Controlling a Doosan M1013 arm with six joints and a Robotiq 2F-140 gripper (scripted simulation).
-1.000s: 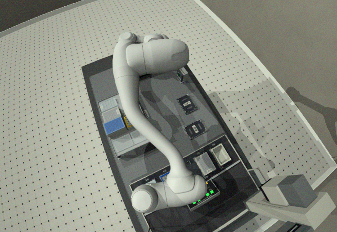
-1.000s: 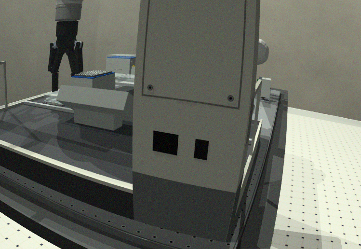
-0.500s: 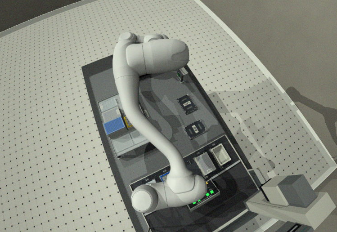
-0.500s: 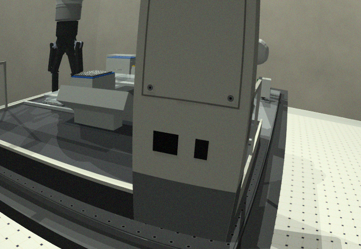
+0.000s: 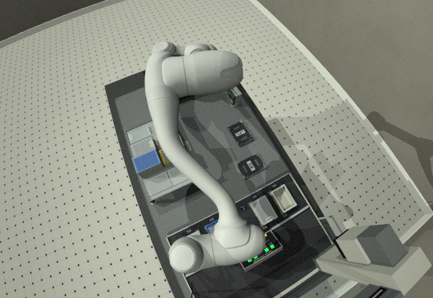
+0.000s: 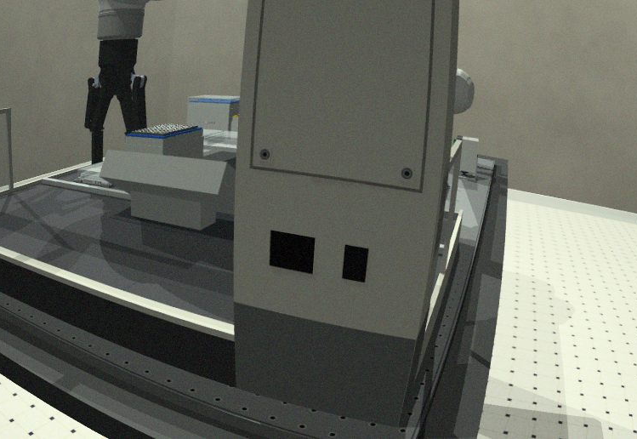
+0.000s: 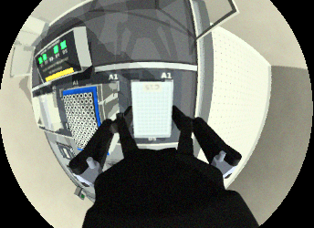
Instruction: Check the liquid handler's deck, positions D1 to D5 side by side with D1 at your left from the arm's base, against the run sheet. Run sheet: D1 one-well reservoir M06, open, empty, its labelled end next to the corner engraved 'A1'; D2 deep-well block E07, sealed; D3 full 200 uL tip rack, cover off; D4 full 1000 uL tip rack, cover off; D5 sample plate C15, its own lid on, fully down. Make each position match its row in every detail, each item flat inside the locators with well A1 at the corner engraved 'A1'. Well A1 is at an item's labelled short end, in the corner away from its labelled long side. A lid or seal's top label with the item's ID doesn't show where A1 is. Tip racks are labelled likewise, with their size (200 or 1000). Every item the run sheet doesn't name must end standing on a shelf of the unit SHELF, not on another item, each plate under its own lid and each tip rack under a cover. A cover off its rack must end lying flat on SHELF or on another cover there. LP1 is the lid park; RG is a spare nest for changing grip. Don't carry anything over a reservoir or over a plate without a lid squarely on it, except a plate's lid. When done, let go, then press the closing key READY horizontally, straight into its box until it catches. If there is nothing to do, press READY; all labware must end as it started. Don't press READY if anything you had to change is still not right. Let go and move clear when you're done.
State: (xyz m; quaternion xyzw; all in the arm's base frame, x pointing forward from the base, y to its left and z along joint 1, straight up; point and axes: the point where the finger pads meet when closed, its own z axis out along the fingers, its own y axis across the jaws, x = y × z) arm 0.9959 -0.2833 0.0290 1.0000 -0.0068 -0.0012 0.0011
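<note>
My gripper is now 4 cm above the white well plate. From my hand the other things lie so: flat lid (2 cm below); then sealed deep-well block (37 cm to the left, 2 cm below); then blue-rimmed tip rack (1 cm ahead, 13 cm to the left, 2 cm above).
</note>
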